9 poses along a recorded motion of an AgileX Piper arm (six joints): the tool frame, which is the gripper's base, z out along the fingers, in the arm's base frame.
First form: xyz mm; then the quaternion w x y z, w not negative.
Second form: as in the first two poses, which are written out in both.
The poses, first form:
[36 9 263 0.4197 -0.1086 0.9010 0.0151]
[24 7 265 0.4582 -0.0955 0.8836 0.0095]
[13 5 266 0.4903 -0.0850 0.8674 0.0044]
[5 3 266 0.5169 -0.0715 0.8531 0.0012]
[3 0 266 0.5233 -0.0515 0.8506 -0.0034]
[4 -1 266 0.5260 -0.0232 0.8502 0.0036]
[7 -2 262 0.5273 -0.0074 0.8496 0.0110]
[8 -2 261 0.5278 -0.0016 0.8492 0.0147]
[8 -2 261 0.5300 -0.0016 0.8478 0.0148]
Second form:
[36 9 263 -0.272 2.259 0.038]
[24 7 265 -0.235 2.177 0.023]
[13 5 266 -0.206 2.107 0.011]
[5 3 266 -0.172 2.048 0.003]
[3 0 266 -0.123 2.036 -0.008]
[4 -1 266 -0.055 2.033 0.009]
[7 -2 262 -0.018 2.031 0.026]
[8 -2 261 -0.004 2.029 0.035]
[8 -2 261 -0.004 2.024 0.035]

